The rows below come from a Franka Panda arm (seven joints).
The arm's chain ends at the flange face. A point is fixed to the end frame.
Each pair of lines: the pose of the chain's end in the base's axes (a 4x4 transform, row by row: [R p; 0 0 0 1], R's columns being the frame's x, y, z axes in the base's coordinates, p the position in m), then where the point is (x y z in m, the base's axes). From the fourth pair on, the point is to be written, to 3 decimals.
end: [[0.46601, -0.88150, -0.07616, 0.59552], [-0.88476, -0.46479, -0.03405, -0.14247], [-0.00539, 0.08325, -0.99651, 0.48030], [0, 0, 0, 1]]
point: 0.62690 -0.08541 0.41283
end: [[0.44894, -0.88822, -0.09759, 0.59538], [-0.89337, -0.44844, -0.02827, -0.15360], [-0.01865, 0.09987, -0.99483, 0.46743], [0, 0, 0, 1]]
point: 0.62642 -0.09685 0.39955
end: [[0.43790, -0.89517, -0.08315, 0.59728], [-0.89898, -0.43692, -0.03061, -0.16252], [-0.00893, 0.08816, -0.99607, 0.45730], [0, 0, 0, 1]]
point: 0.63004 -0.10640 0.38969
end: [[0.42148, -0.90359, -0.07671, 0.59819], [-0.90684, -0.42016, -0.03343, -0.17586], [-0.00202, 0.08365, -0.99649, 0.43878], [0, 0, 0, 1]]
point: 0.632 -0.121 0.371
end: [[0.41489, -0.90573, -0.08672, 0.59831], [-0.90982, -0.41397, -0.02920, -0.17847], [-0.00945, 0.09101, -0.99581, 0.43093], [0, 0, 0, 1]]
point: 0.632 -0.123 0.363
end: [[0.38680, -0.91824, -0.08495, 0.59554], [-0.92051, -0.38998, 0.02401, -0.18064], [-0.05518, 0.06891, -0.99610, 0.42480], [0, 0, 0, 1]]
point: 0.631 -0.123 0.360
